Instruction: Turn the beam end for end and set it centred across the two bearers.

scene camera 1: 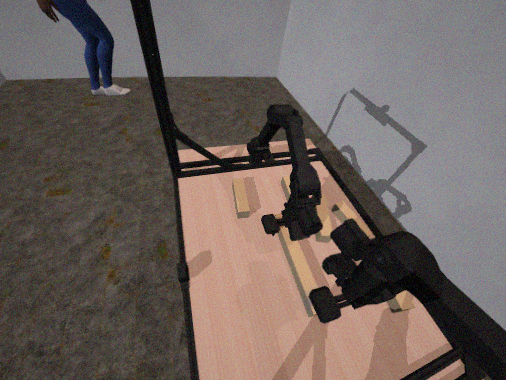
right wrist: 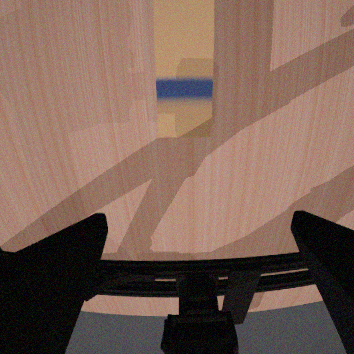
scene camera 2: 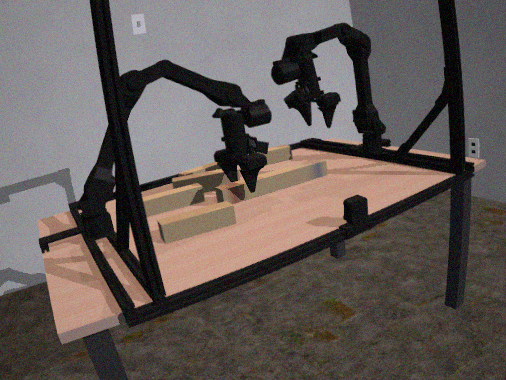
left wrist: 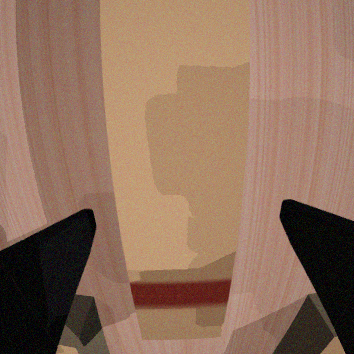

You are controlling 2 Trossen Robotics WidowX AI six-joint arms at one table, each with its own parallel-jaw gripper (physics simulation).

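Places are measured from the left arm's base along level axes (x left, y back, z up), in metres.
Pixels of known places: left gripper, fingertip midpoint: (scene camera 1: pixel 284 232) (scene camera 2: pixel 244 189) (left wrist: pixel 188 214); right gripper, fingertip midpoint: (scene camera 1: pixel 339 308) (right wrist: pixel 201 222) (scene camera 2: pixel 319 126); left arm's base at its link origin: (scene camera 1: pixel 254 160) (scene camera 2: pixel 99 234); right arm's base at its link origin: (right wrist: pixel 196 283) (scene camera 2: pixel 373 150).
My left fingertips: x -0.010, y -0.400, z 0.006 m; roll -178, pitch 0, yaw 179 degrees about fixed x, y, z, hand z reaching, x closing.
Ahead of a thing's pixels: the offset from my left fingertips to its top centre. "pt": to the spot under its first point. Level surfaces: height alone.
The beam {dx +0.002, dy -0.100, dz +0.019 m} (scene camera 1: pixel 297 255) (scene camera 2: pixel 285 179) (left wrist: pixel 130 150) (right wrist: pixel 185 40) is a long light-wood bar lying on the table. Its red band {pt dx +0.005, dy +0.031, dz +0.019 m} (left wrist: pixel 182 294) is by the left gripper, its blue band {pt dx -0.025, dy -0.241, dz -0.004 m} (scene camera 2: pixel 319 170) (right wrist: pixel 185 89) at the other end. My left gripper (scene camera 1: pixel 288 229) (scene camera 2: pixel 243 184) (left wrist: pixel 188 214) is open, low over the red-band end, with a finger on each side in the left wrist view. My right gripper (scene camera 1: pixel 350 300) (scene camera 2: pixel 319 125) (right wrist: pixel 201 222) is open and high above the table, towards the blue-band end. Several shorter wooden blocks lie around; I cannot tell which two are the bearers.
One block {dx -0.116, dy +0.192, dz +0.019 m} (scene camera 1: pixel 241 197) (scene camera 2: pixel 197 222) lies apart in front in scene camera 2, another {dx +0.106, dy +0.168, dz +0.019 m} (scene camera 2: pixel 175 197) behind it, and one {dx +0.278, dy -0.282, dz +0.022 m} (scene camera 2: pixel 280 152) at the back. A black frame (scene camera 2: pixel 280 264) runs along the table {dz -0.025 m} (scene camera 2: pixel 270 230) edge. A black post (scene camera 2: pixel 355 210) stands at the front edge.
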